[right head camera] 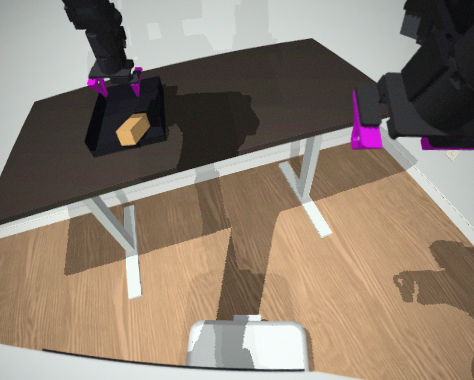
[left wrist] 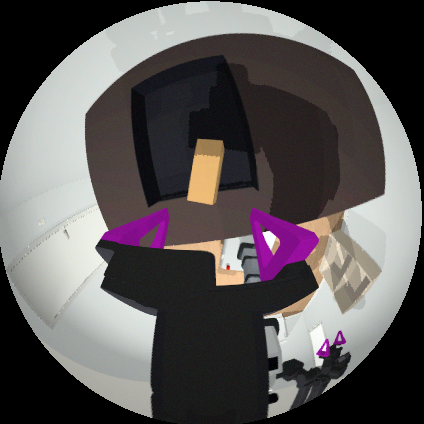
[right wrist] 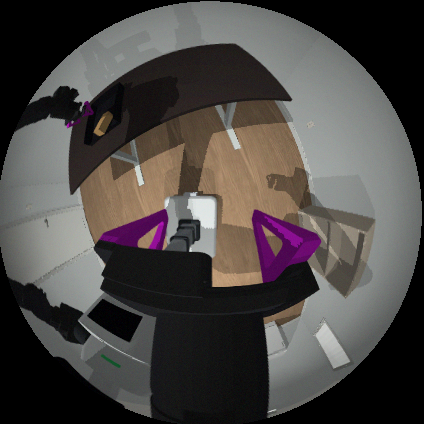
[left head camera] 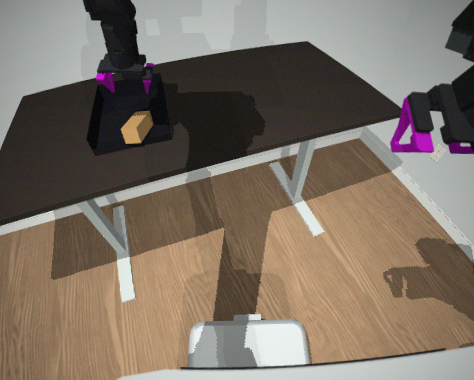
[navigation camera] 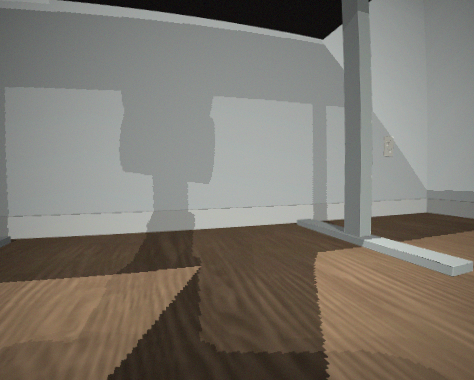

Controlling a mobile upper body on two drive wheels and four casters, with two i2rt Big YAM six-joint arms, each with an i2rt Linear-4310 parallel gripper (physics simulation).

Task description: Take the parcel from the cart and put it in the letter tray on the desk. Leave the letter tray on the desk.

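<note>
The tan parcel is inside the black letter tray, near its front wall. In the left wrist view it overlaps that wall's rim; whether it leans there I cannot tell. The tray rests on the dark desk. My left gripper is open and empty, above and apart from the parcel. My right gripper is open and empty, off the desk's right side. No cart can be made out.
Desk legs stand on the wood floor below. My white base is in front of the desk. A beige open shelf-like unit stands at the right of the right wrist view. Walls stand behind the desk.
</note>
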